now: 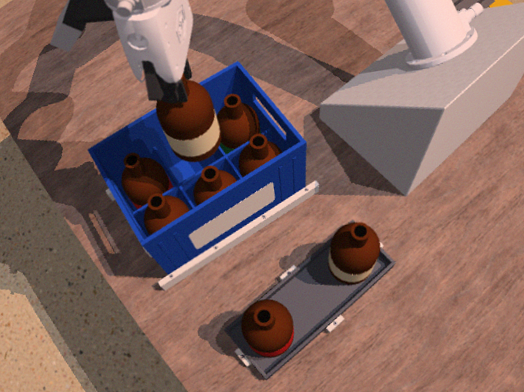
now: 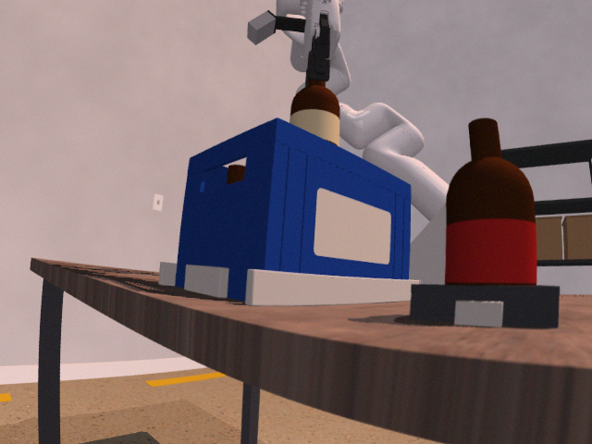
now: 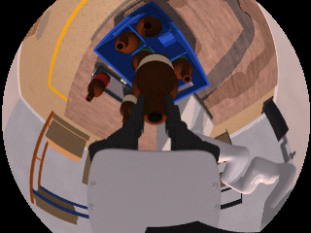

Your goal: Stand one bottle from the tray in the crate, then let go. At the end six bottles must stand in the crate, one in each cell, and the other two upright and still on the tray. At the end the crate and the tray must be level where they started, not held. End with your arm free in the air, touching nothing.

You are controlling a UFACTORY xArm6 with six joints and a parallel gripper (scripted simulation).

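Now: hand 250 mm above the blue crate and 10 mm short of it. The rest, counted from my hand: grey tray 320 mm below, 250 mm to the left, 20 mm behind; then cream-labelled bottle 250 mm below, 240 mm to the left, 110 mm behind; then red-labelled bottle 260 mm to the left, 250 mm below, 60 mm ahead.
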